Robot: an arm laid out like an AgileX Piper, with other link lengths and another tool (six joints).
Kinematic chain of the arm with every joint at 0, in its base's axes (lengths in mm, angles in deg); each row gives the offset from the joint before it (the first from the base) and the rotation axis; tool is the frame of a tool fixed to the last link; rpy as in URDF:
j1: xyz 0 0 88.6 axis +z
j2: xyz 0 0 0 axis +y
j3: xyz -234.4 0 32.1 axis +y
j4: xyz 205.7 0 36.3 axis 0.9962 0 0.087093
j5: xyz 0 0 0 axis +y
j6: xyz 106.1 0 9.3 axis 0.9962 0 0.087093
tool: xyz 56.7 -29 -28.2 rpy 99.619 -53.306 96.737
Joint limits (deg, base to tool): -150..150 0..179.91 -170..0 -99.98..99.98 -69.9..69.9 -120..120
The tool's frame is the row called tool.
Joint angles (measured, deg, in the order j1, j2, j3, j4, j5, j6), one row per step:
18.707, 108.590, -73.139, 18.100, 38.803, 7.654
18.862, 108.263, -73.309, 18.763, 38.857, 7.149
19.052, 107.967, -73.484, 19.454, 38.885, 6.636
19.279, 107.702, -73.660, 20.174, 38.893, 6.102
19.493, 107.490, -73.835, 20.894, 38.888, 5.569
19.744, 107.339, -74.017, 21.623, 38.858, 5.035
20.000, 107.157, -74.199, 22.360, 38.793, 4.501
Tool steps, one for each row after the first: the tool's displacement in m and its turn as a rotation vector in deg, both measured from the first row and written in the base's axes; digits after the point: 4 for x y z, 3 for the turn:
0.0003, 0.0023, 0.0026, 0.548, -0.390, 0.294
0.0006, 0.0048, 0.0050, 1.113, -0.778, 0.611
0.0008, 0.0075, 0.0074, 1.690, -1.156, 0.967
0.0011, 0.0102, 0.0094, 2.254, -1.497, 1.306
0.0012, 0.0131, 0.0112, 2.812, -1.810, 1.671
0.0015, 0.0160, 0.0132, 3.392, -2.185, 2.028

